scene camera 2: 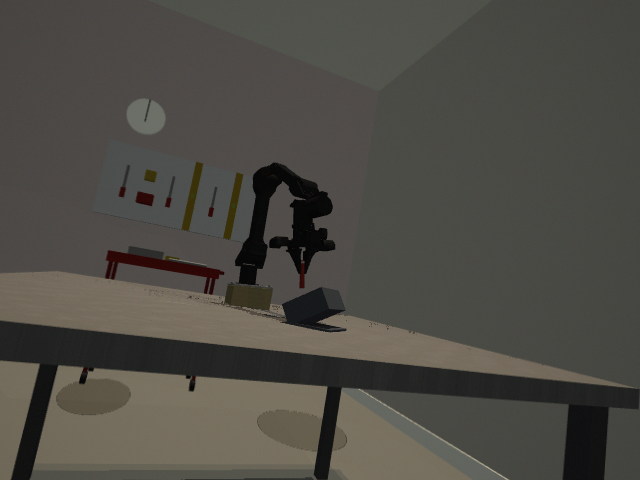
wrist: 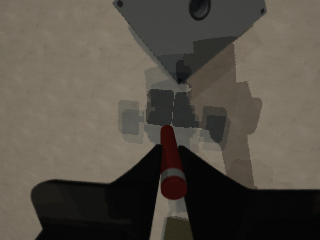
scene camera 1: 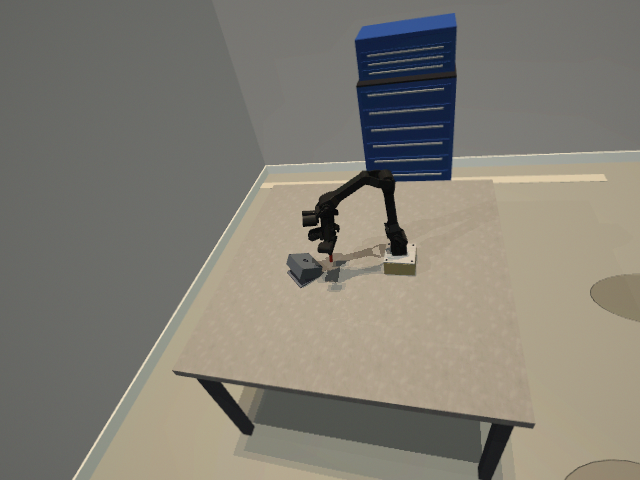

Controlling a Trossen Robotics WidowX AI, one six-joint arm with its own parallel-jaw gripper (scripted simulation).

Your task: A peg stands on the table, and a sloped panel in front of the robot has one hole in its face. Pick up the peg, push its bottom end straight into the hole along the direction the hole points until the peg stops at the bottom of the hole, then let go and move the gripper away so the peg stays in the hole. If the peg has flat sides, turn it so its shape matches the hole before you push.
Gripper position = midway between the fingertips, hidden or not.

Observation:
My gripper (scene camera 2: pixel 302 273) holds a round red peg (wrist: pixel 173 184). Further things: a grey sloped panel (scene camera 2: pixel 319 304).
My gripper is seen too in the wrist view (wrist: pixel 169 150).

